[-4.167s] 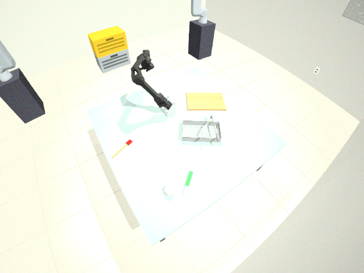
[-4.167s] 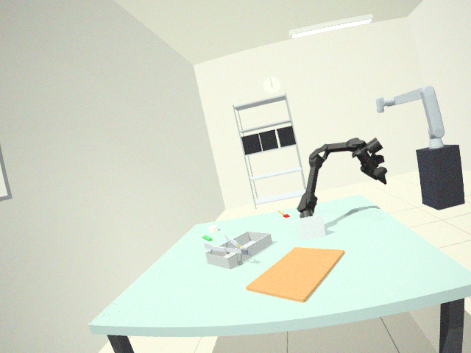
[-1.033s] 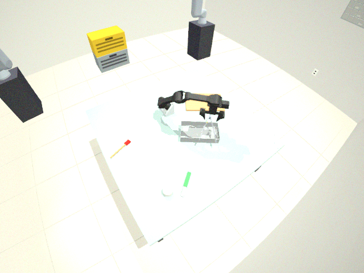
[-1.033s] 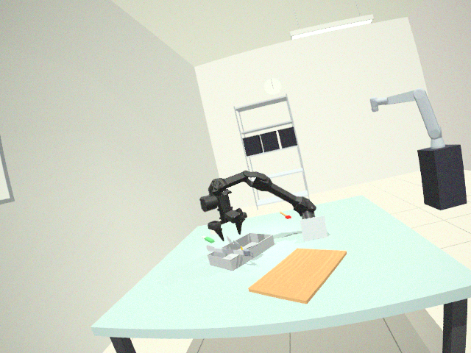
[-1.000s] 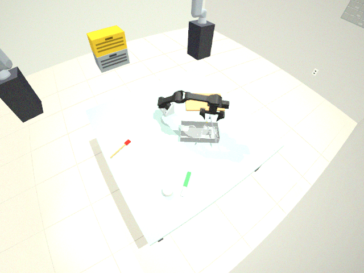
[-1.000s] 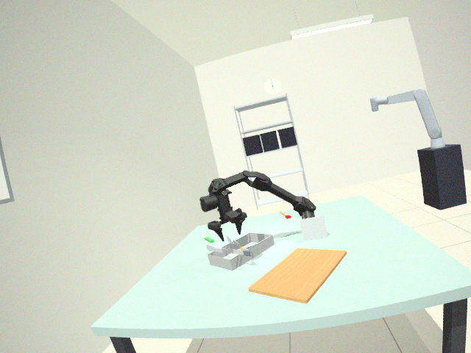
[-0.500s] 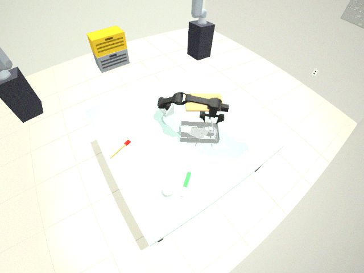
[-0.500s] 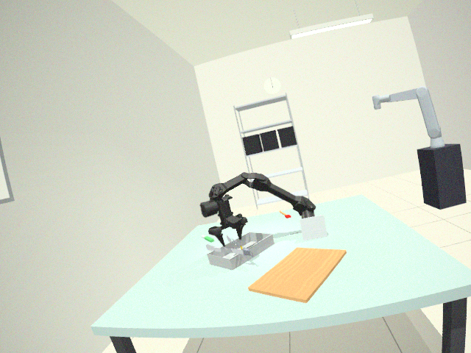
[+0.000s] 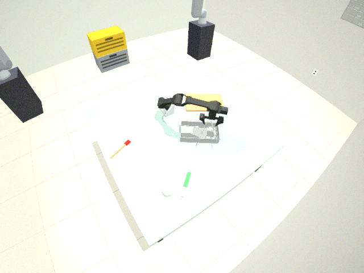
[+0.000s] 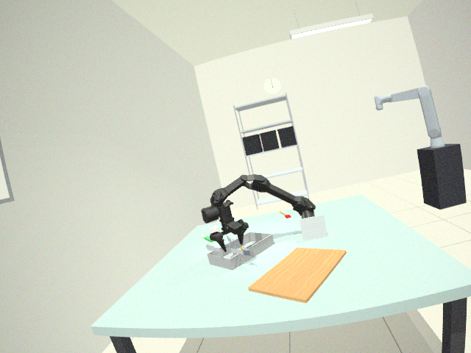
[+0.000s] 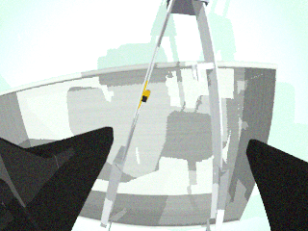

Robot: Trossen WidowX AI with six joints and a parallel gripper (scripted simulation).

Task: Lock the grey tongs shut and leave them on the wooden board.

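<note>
The yellow lock piece is 4 cm behind my gripper tip. From my gripper tip the other things lie so: grey roasting tin: 9 cm to the right, 4 cm below, 2 cm behind; red-headed spatula: 65 cm to the right, 26 cm behind, 7 cm below; wooden board: 28 cm behind, 20 cm to the left, 6 cm below.
</note>
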